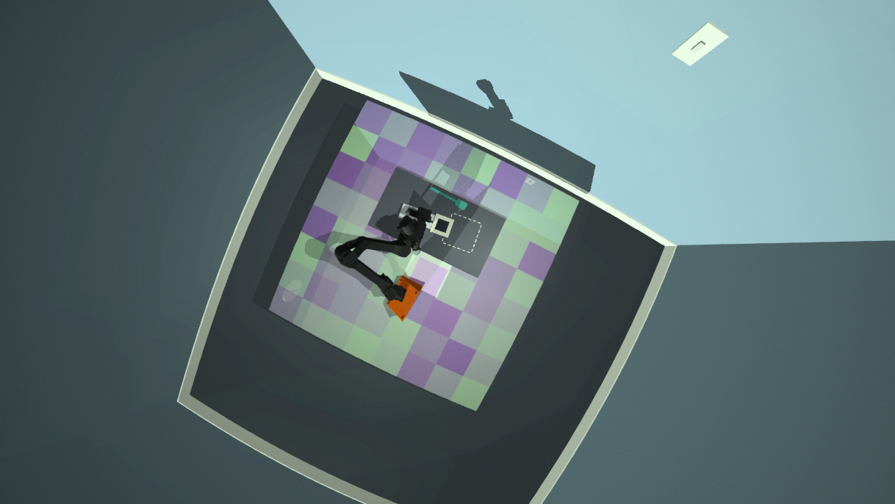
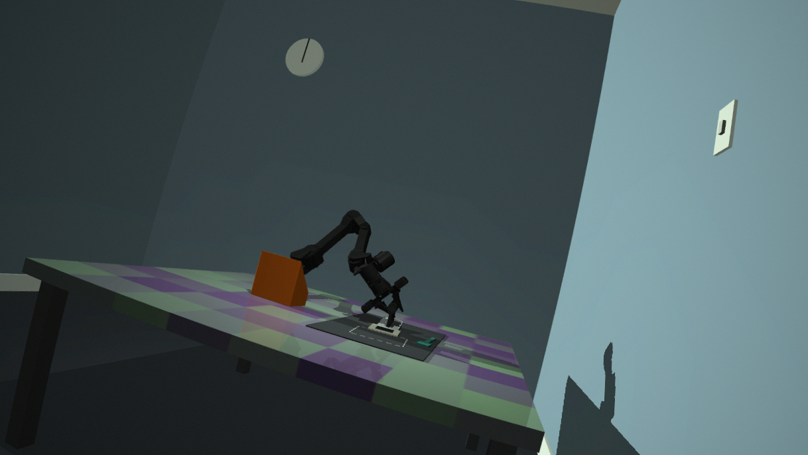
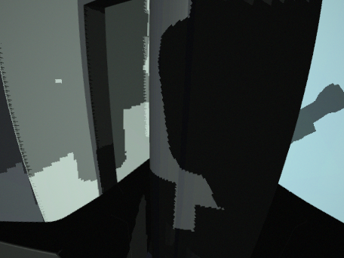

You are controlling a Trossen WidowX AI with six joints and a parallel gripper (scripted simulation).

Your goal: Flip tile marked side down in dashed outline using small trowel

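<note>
Now: the cream tile 100 mm to the right of my gripper tip, 50 mm below it and 30 mm behind it. From my gripper tip the other things lie so: teal tool 120 mm ahead, 100 mm to the right, 50 mm below; then trowel 30 mm behind, 10 mm below.
</note>
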